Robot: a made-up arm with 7 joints. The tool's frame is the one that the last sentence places.
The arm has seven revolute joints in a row. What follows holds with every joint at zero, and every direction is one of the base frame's. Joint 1 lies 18.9 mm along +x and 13.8 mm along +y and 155.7 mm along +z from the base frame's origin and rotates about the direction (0, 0.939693, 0.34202), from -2.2 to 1.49 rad. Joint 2 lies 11.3 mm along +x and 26 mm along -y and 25.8 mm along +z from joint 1 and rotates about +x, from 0.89 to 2.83 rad. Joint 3 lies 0.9 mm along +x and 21.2 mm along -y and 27 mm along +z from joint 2 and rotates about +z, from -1.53 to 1.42 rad. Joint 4 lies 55.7 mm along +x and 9.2 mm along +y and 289.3 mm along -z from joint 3 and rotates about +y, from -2.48 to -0.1 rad. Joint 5 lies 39.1 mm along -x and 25.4 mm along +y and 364.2 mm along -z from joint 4 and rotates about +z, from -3.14 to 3.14 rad. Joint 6 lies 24.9 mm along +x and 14.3 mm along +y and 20.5 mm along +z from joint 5 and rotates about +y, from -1.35 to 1.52 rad. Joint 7 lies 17.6 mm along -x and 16.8 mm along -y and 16.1 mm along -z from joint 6 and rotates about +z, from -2.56 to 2.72 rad. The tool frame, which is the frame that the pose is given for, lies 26.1 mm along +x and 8.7 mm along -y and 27.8 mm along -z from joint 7; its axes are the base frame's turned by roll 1.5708, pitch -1.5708 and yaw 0 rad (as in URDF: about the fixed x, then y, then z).
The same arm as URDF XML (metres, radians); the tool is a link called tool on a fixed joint. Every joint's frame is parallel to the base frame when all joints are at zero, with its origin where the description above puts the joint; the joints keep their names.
<robot name="arm">
<link name="base_link"/>
<link name="link1"/>
<link name="link2"/>
<link name="link3"/>
<link name="link4"/>
<link name="link5"/>
<link name="link6"/>
<link name="link7"/>
<link name="tool"/>
<joint name="joint 1" type="revolute"><parent link="base_link"/><child link="link1"/><origin xyz="0.0189 0.0138 0.1557" rpy="0.0000 0.0000 0.0000"/><axis xyz="0 0.9397 0.342"/><limit lower="-2.2000" upper="1.4900"/></joint>
<joint name="joint 2" type="revolute"><parent link="link1"/><child link="link2"/><origin xyz="0.0113 -0.0260 0.0258" rpy="0.0000 0.0000 0.0000"/><axis xyz="1 0 0"/><limit lower="0.8900" upper="2.8300"/></joint>
<joint name="joint 3" type="revolute"><parent link="link2"/><child link="link3"/><origin xyz="0.0009 -0.0212 0.0270" rpy="0.0000 0.0000 0.0000"/><axis xyz="0 0 1"/><limit lower="-1.5300" upper="1.4200"/></joint>
<joint name="joint 4" type="revolute"><parent link="link3"/><child link="link4"/><origin xyz="0.0557 0.0092 -0.2893" rpy="0.0000 0.0000 0.0000"/><axis xyz="0 1 0"/><limit lower="-2.4800" upper="-0.1000"/></joint>
<joint name="joint 5" type="revolute"><parent link="link4"/><child link="link5"/><origin xyz="-0.0391 0.0254 -0.3642" rpy="0.0000 0.0000 0.0000"/><axis xyz="0 0 1"/><limit lower="-3.1400" upper="3.1400"/></joint>
<joint name="joint 6" type="revolute"><parent link="link5"/><child link="link6"/><origin xyz="0.0249 0.0143 0.0205" rpy="0.0000 0.0000 0.0000"/><axis xyz="0 1 0"/><limit lower="-1.3500" upper="1.5200"/></joint>
<joint name="joint 7" type="revolute"><parent link="link6"/><child link="link7"/><origin xyz="-0.0176 -0.0168 -0.0161" rpy="0.0000 0.0000 0.0000"/><axis xyz="0 0 1"/><limit lower="-2.5600" upper="2.7200"/></joint>
<joint name="tool_joint" type="fixed"><parent link="link7"/><child link="tool"/><origin xyz="0.0261 -0.0087 -0.0278" rpy="1.5708 -1.5708 0.0000"/></joint>
</robot>

